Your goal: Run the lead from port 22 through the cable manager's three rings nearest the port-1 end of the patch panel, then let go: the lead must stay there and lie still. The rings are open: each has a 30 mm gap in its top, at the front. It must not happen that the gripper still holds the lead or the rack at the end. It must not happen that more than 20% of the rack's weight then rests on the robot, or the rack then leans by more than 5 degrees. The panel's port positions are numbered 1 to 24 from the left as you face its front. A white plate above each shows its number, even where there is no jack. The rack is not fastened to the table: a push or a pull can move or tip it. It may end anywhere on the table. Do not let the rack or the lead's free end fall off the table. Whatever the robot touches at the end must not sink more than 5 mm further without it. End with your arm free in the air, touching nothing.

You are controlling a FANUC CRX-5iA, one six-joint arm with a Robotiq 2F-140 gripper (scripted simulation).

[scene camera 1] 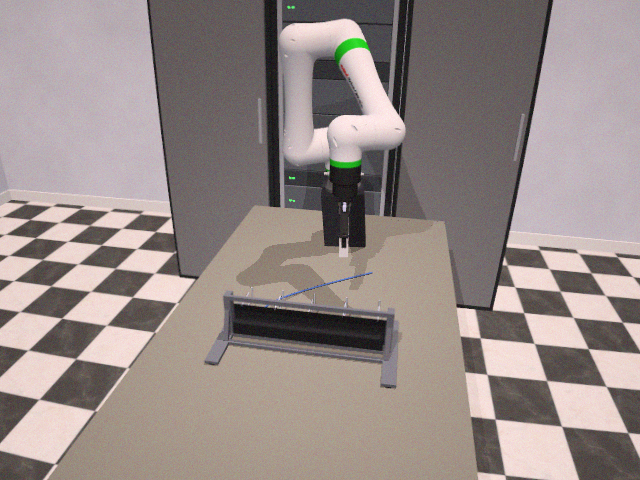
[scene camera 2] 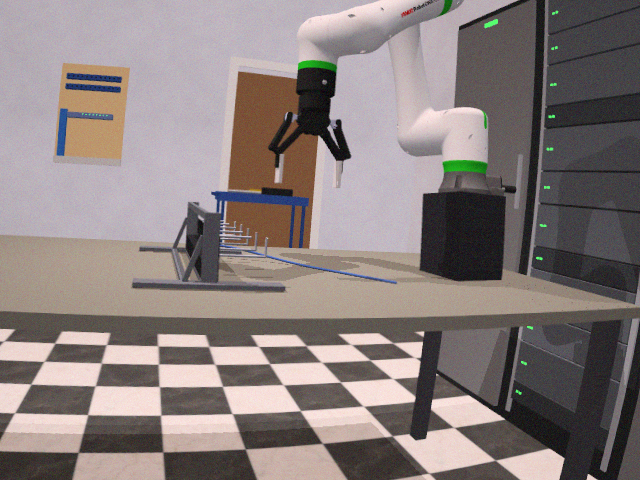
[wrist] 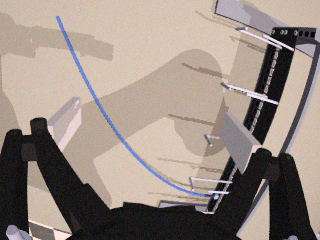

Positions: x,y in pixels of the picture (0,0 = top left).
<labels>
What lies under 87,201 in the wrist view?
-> My gripper.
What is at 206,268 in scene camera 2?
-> A grey rack.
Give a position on a grey rack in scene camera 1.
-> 343,332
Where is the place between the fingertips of my gripper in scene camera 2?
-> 308,185
</labels>
